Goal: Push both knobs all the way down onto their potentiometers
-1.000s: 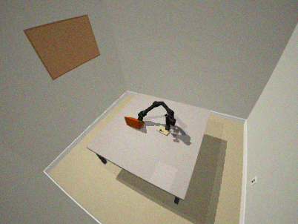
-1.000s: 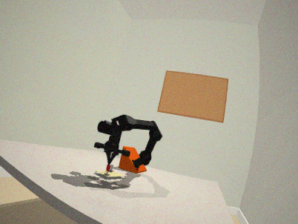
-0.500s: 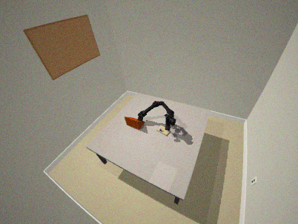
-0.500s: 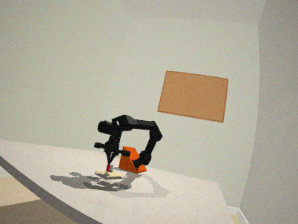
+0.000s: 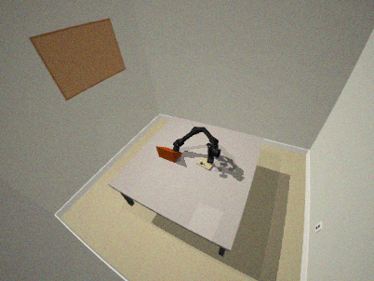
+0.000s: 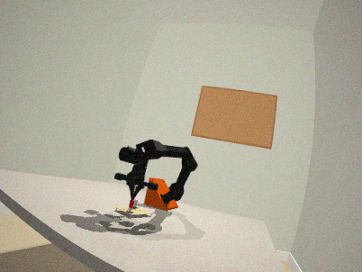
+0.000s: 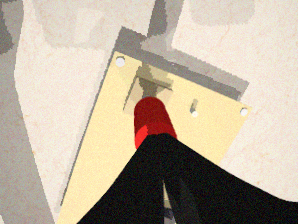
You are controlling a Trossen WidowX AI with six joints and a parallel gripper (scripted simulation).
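Right now the red knob is 2 cm below my gripper tip.
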